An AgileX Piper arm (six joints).
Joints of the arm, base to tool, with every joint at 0 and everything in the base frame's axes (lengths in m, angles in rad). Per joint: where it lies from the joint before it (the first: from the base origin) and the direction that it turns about. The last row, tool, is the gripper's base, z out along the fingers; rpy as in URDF.
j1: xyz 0 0 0.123 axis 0 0 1
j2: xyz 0 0 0 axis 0 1 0
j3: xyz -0.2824 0 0.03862 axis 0 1 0
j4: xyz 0.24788 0 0.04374 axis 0.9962 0 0.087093
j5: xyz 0 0 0 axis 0 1 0
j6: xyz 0.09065 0 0.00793 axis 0.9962 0 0.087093
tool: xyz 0 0 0 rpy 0 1.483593 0
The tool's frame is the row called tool.
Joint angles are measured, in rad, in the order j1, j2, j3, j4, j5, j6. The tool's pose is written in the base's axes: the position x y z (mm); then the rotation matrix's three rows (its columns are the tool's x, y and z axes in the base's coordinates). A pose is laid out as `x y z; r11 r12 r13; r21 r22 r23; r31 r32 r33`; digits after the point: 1 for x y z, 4 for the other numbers.
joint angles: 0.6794, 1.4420, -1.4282, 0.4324, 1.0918, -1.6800
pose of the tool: 210.3 213.4 378.3; 0.6765 -0.7166 0.1699; -0.6408 -0.4592 0.6153; -0.3629 -0.5251 -0.7698
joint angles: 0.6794, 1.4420, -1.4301, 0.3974, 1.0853, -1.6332
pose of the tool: 212.5 211.7 378.0; 0.6491 -0.7353 0.1947; -0.6731 -0.4361 0.5972; -0.3543 -0.5187 -0.7781
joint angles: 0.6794, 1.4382, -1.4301, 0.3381, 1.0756, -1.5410
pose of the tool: 215.3 208.1 377.9; 0.5904 -0.7718 0.2362; -0.7292 -0.3847 0.5659; -0.3459 -0.5063 -0.7899
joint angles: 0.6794, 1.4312, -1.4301, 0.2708, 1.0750, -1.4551
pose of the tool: 217.3 203.0 378.4; 0.5348 -0.7981 0.2776; -0.7795 -0.3391 0.5266; -0.3262 -0.4980 -0.8035
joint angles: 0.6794, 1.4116, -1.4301, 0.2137, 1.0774, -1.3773
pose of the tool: 216.1 196.4 382.9; 0.4838 -0.8147 0.3197; -0.8172 -0.2897 0.4983; -0.3133 -0.5023 -0.8059
